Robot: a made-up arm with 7 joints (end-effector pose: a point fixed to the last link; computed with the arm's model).
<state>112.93 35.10 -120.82 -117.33 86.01 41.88 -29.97</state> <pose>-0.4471 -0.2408 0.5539 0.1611 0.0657 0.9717 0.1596</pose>
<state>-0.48 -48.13 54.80 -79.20 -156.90 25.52 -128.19</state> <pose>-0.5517 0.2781 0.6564 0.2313 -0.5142 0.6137 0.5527</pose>
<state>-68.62 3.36 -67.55 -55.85 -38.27 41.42 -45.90</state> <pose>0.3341 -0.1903 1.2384 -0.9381 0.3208 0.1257 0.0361</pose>
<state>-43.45 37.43 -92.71 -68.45 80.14 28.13 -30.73</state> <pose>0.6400 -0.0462 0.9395 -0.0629 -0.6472 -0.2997 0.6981</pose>
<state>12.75 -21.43 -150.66 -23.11 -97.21 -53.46 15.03</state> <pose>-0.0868 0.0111 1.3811 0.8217 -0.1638 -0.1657 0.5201</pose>
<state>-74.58 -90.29 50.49 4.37 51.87 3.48 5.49</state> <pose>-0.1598 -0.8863 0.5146 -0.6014 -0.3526 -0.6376 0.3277</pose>
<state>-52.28 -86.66 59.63 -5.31 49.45 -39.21 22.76</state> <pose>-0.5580 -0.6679 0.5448 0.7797 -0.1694 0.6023 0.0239</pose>
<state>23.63 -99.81 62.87 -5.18 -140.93 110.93 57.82</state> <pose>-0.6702 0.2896 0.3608 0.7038 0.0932 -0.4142 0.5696</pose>
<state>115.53 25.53 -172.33 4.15 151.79 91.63 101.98</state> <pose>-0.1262 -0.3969 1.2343 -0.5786 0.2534 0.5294 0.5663</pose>
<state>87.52 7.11 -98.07 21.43 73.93 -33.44 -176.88</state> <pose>0.1175 -0.1195 1.3764 0.3810 -0.8957 0.0116 0.2290</pose>
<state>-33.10 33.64 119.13 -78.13 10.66 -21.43 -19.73</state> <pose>0.1443 0.5412 0.8244 0.2734 0.3921 -0.2895 0.8293</pose>
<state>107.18 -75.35 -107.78 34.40 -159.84 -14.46 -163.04</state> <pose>0.4654 0.6181 0.7178 0.6611 0.3445 -0.6186 0.2481</pose>
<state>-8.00 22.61 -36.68 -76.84 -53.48 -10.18 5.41</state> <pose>-0.0150 -0.4100 1.1301 -0.2113 0.7236 0.5736 0.3205</pose>
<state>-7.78 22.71 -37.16 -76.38 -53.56 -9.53 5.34</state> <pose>-0.0108 -0.4107 1.1329 -0.2112 0.7286 0.5700 0.3157</pose>
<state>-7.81 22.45 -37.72 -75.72 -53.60 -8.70 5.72</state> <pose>-0.0074 -0.4118 1.1365 -0.2104 0.7338 0.5672 0.3092</pose>
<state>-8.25 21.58 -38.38 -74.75 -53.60 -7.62 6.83</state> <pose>-0.0059 -0.4135 1.1414 -0.2090 0.7390 0.5655 0.3007</pose>
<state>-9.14 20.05 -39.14 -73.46 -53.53 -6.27 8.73</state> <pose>-0.0067 -0.4157 1.1474 -0.2066 0.7444 0.5647 0.2905</pose>
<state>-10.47 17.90 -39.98 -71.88 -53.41 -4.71 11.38</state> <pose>-0.0098 -0.4186 1.1542 -0.2035 0.7497 0.5645 0.2791</pose>
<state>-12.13 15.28 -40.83 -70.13 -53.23 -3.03 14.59</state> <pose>-0.0155 -0.4221 1.1611 -0.1994 0.7547 0.5645 0.2682</pose>
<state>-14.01 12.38 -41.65 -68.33 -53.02 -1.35 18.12</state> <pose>-0.0232 -0.4266 1.1671 -0.1950 0.7590 0.5648 0.2585</pose>
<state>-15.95 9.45 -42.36 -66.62 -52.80 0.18 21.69</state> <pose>-0.0322 -0.4319 1.1717 -0.1903 0.7621 0.5656 0.2509</pose>
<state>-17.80 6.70 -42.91 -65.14 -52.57 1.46 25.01</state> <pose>-0.0418 -0.4379 1.1742 -0.1856 0.7638 0.5673 0.2458</pose>
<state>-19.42 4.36 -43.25 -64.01 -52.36 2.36 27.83</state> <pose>-0.0508 -0.4441 1.1746 -0.1813 0.7636 0.5702 0.2427</pose>
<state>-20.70 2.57 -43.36 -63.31 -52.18 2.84 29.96</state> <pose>-0.0586 -0.4497 1.1731 -0.1778 0.7617 0.5743 0.2414</pose>
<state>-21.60 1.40 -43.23 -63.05 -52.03 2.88 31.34</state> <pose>-0.0647 -0.4543 1.1703 -0.1751 0.7584 0.5796 0.2413</pose>
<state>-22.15 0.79 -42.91 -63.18 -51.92 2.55 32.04</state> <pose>-0.0691 -0.4576 1.1665 -0.1734 0.7538 0.5857 0.2422</pose>
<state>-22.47 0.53 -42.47 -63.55 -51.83 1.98 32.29</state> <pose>-0.0727 -0.4600 1.1624 -0.1726 0.7484 0.5922 0.2437</pose>
